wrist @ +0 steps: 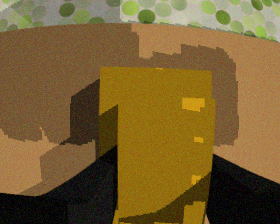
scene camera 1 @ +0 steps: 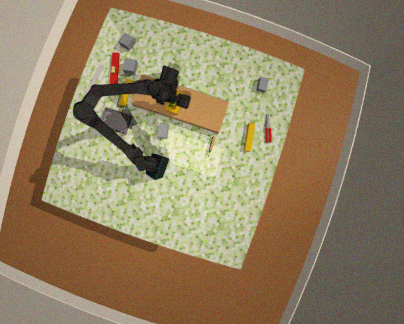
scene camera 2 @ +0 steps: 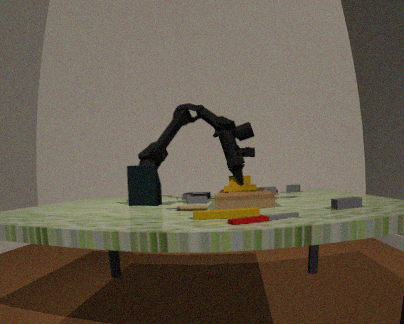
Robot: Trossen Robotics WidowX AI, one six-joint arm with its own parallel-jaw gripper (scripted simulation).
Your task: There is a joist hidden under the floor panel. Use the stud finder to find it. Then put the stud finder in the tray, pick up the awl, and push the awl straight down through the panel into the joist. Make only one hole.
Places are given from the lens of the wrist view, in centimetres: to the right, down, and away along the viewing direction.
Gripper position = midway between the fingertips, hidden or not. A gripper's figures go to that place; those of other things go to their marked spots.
my gripper (wrist: 156, 152): 1, 2, 10
yellow stud finder (wrist: 162, 119): 1, 0, 7
